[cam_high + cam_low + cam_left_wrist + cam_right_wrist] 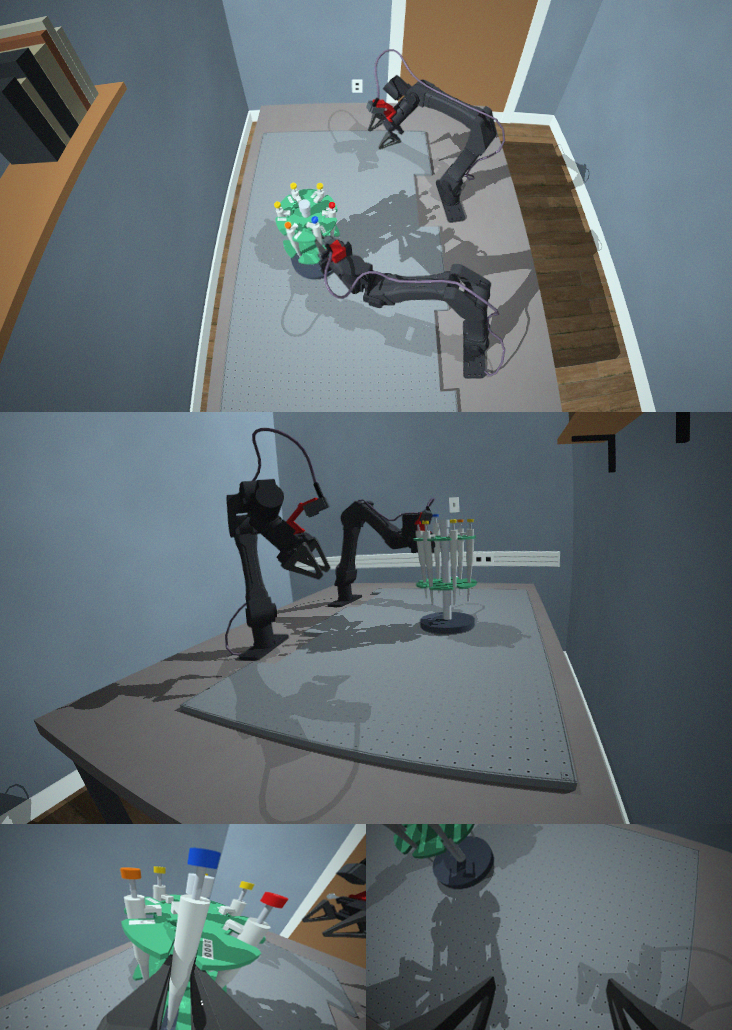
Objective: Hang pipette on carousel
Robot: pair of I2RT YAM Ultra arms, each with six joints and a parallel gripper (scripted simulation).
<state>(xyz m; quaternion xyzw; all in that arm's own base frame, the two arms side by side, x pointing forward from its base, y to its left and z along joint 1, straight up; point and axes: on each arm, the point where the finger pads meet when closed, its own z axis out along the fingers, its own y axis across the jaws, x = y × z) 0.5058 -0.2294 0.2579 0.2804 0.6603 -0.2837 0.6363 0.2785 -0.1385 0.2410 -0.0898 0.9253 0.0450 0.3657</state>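
Now: the white hand pipette 10 mm ahead of my left hand, 10 mm to the right of it and 20 mm below it.
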